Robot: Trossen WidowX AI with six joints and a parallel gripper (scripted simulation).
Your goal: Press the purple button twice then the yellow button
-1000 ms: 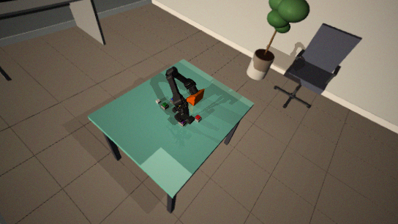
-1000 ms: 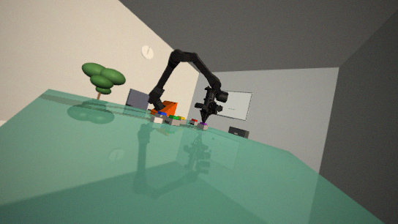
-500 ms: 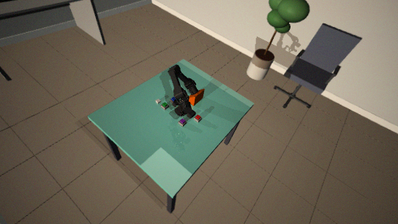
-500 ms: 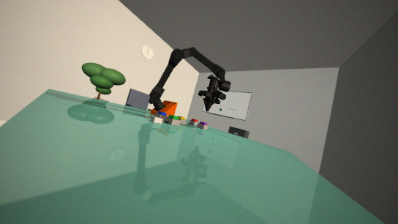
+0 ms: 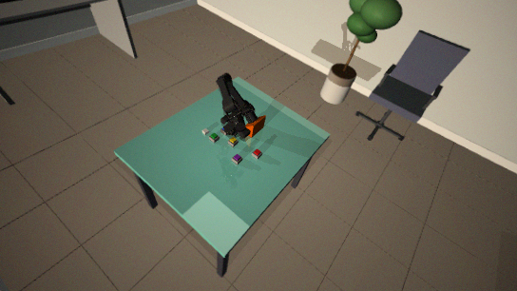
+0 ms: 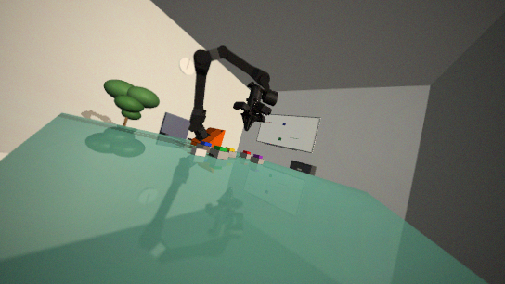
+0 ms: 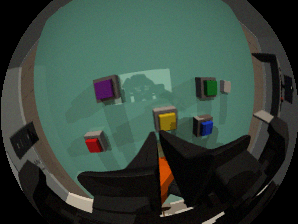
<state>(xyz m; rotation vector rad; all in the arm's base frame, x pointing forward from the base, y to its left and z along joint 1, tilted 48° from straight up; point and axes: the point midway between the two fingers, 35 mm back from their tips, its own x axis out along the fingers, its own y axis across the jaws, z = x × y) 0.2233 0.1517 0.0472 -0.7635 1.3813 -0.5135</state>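
The yellow button is 10 cm below my gripper tip, 4 cm to the right of it and 3 cm behind it. Also, from my gripper tip: purple button 10 cm below, 8 cm to the left, 4 cm ahead; blue button 14 cm to the right, 10 cm below, 6 cm behind; green button 14 cm to the right, 10 cm below, 4 cm ahead.
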